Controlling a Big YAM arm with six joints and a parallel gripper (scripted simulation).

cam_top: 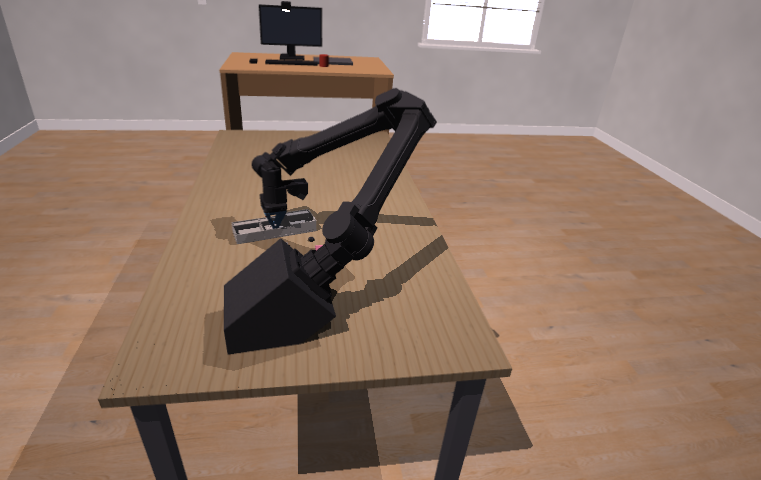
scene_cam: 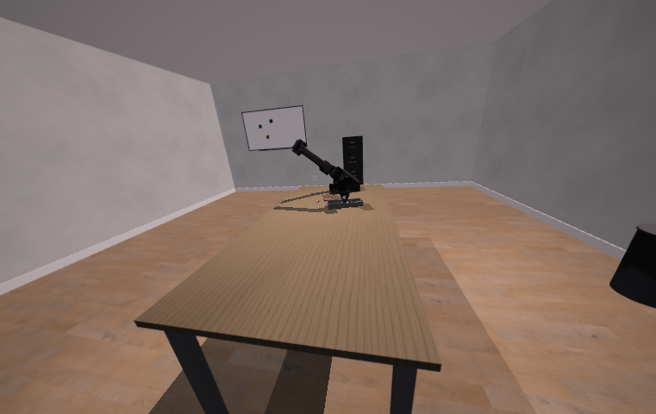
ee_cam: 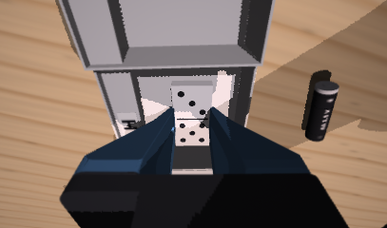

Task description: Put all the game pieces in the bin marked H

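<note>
My gripper is now 10 mm short of the grey three-bin tray and 10 mm above it. The rest, counted from my hand: small dark object (110 mm to the right, 60 mm behind, 20 mm below); black battery (100 mm behind, 20 mm below, 10 mm to the right); white domino (right at my hand).
</note>
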